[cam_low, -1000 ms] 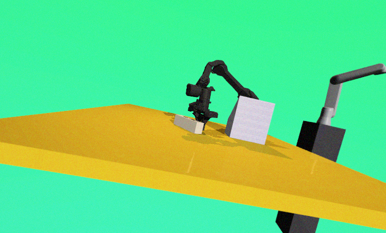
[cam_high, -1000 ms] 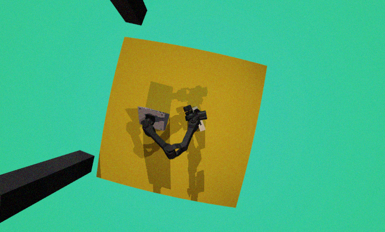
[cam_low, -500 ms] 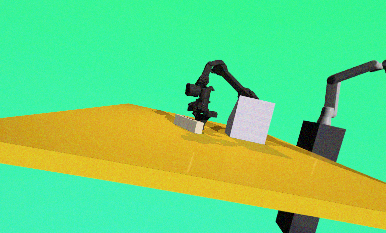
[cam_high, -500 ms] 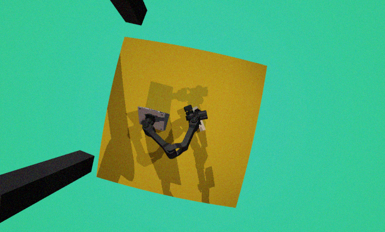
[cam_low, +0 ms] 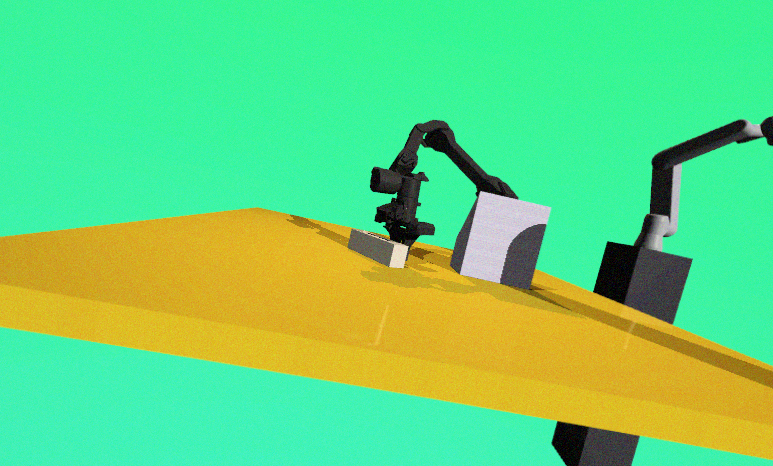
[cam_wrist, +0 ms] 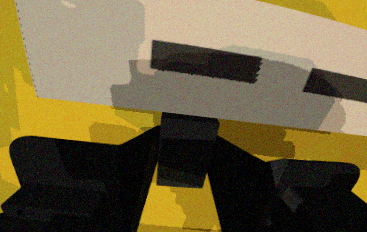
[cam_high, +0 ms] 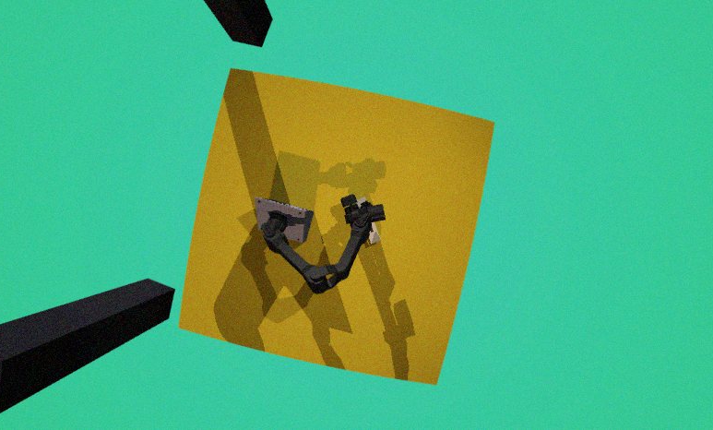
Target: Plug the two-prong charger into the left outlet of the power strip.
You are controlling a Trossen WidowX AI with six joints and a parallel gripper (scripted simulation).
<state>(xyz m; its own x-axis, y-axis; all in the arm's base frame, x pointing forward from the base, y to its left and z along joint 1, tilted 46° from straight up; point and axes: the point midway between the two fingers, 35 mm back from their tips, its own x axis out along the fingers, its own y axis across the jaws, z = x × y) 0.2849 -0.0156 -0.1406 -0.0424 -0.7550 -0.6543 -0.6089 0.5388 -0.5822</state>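
Right now the black two-prong charger is 1 cm ahead of my gripper tip, 1 cm to the left of it and 1 cm above it.
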